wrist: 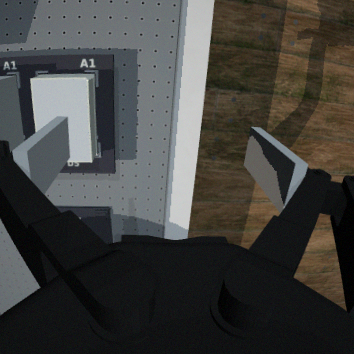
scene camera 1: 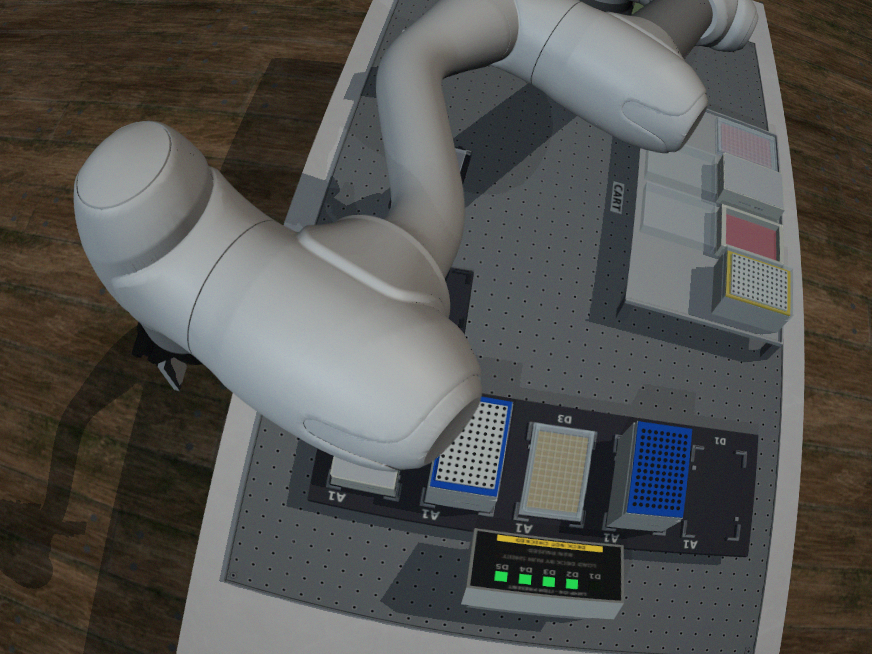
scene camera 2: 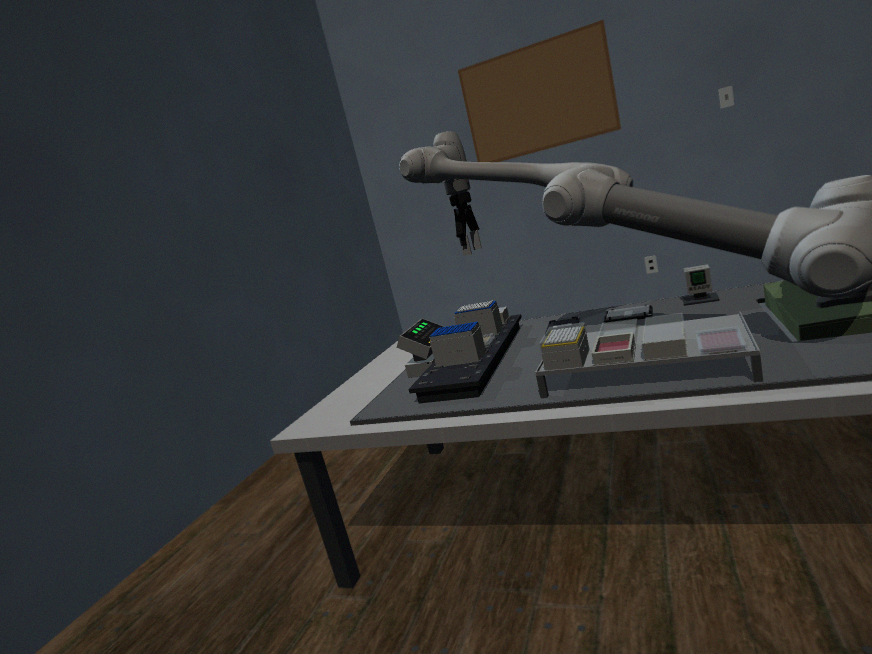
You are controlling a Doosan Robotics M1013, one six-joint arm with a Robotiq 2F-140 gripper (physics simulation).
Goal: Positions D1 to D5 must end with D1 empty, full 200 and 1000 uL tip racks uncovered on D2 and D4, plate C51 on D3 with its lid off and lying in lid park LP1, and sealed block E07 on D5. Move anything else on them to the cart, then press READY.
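My gripper is open and empty, high above the table's edge beside D5; the arm mostly hides it in scene camera 1. A white block sits on D5, partly hidden by the arm. A blue-rimmed rack with white, dotted top is on D4. A cream plate is on D3; its lid state is unclear. A blue rack with dark holes is on D2. D1 is bare. Lid park LP1 and the READY button stand farther back.
The cart holds a yellow-rimmed tip rack, a red plate, a white block and a pink plate. The panel lights D2 to D5 green.
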